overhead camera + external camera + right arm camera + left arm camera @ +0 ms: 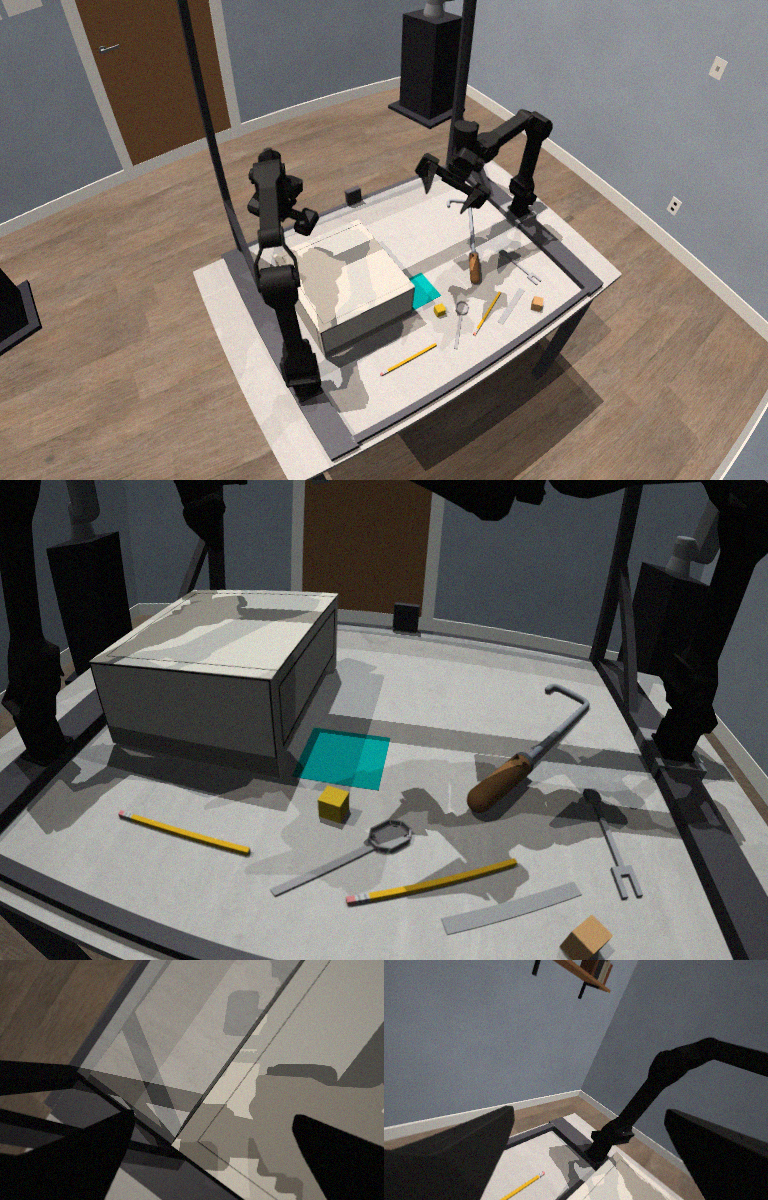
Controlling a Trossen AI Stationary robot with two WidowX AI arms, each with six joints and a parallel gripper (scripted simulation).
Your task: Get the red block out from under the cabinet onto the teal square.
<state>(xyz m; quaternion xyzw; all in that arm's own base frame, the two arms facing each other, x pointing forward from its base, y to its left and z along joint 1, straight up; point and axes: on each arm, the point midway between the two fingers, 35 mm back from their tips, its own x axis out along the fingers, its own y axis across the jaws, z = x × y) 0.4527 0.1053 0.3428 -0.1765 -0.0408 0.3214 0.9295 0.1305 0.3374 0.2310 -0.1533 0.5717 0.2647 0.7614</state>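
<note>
The teal square lies 37 cm below my left hand, 4 cm to the right of it and 3 cm behind it. From my left hand the other things lie so: yellow cube (35 cm below, 7 cm ahead, 5 cm to the right); white cabinet (30 cm below, 22 cm to the right, 15 cm behind); grey paddle tool (36 cm below, 12 cm ahead, 2 cm to the right).
</note>
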